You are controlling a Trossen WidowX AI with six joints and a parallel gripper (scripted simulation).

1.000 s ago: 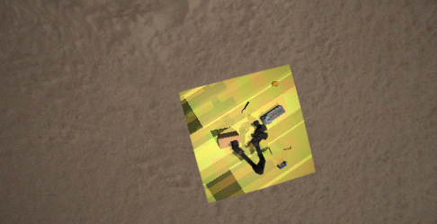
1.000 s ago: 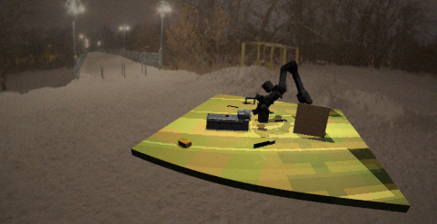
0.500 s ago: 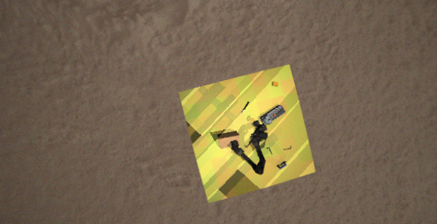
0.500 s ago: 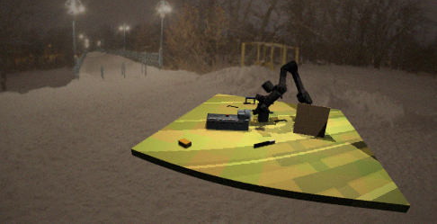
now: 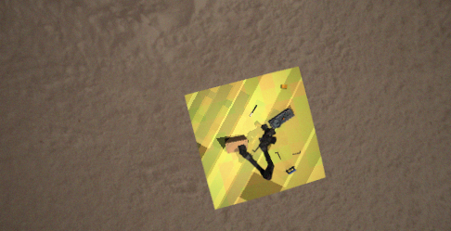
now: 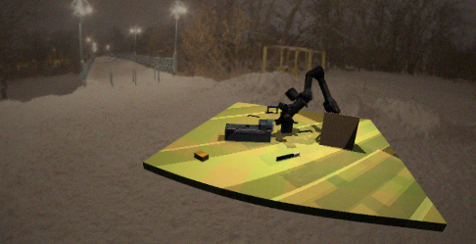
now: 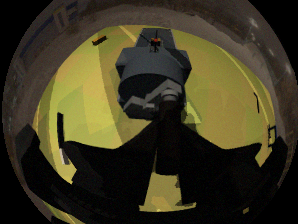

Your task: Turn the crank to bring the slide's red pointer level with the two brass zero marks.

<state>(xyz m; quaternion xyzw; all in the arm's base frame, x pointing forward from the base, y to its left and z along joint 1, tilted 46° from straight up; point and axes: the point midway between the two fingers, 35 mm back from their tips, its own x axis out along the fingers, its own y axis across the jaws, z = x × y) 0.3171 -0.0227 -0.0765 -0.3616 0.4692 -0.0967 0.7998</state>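
Right now my gripper tip is 20 mm past the crank handle and 20 mm below it. From my gripper tip the other things lie so: black stick (100 mm behind, 220 mm to the left, 80 mm below); then red pointer (160 mm ahead, 50 mm to the left, 10 mm below); then grey block (70 mm behind, 130 mm to the right, 60 mm below).
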